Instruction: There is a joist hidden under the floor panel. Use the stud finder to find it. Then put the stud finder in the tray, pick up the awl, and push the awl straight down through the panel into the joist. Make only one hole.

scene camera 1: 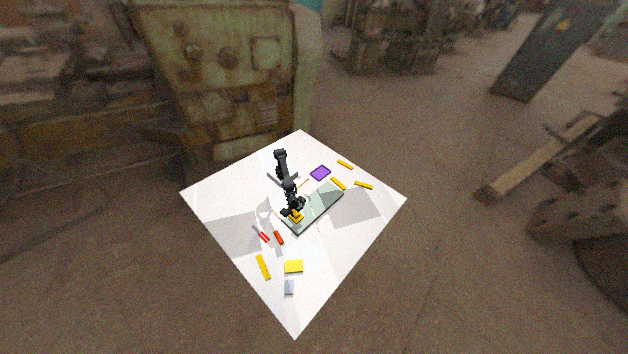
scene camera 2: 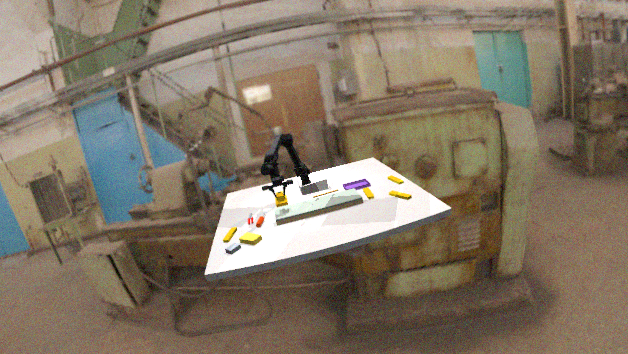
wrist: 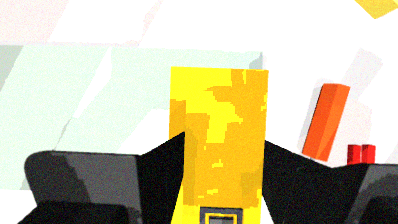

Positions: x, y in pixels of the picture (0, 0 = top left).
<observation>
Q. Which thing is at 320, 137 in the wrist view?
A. An orange-handled tool.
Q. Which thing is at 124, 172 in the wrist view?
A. The gripper.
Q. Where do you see a yellow stud finder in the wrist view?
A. At 223, 111
</observation>
